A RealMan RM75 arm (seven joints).
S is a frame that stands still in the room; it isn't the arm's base.
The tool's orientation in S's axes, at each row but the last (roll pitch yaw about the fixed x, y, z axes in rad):
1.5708 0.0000 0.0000
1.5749 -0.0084 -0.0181
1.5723 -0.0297 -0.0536
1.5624 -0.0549 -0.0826
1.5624 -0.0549 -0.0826
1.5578 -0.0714 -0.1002
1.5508 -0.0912 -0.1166
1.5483 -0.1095 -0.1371
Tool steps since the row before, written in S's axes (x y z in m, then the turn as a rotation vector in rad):
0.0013 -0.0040 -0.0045 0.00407 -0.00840 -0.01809
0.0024 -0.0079 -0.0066 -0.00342 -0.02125 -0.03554
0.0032 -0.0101 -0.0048 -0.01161 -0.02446 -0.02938
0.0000 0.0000 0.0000 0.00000 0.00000 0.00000
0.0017 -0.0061 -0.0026 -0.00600 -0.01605 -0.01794
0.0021 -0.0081 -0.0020 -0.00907 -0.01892 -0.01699
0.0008 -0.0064 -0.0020 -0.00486 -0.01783 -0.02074
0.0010 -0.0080 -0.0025 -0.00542 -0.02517 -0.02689
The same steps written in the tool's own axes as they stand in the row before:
0.0013 -0.0045 0.0040 0.00407 -0.01809 0.00840
0.0025 -0.0066 0.0079 -0.00333 -0.03543 0.02145
0.0036 -0.0049 0.0099 -0.01115 -0.02902 0.02509
0.0000 0.0000 0.0000 0.00000 0.00000 0.00000
0.0021 -0.0028 0.0059 -0.00563 -0.01780 0.01634
0.0027 -0.0023 0.0078 -0.00833 -0.01669 0.01952
0.0014 -0.0023 0.0062 -0.00463 -0.02076 0.01786
0.0018 -0.0029 0.0077 -0.00486 -0.02709 0.02507

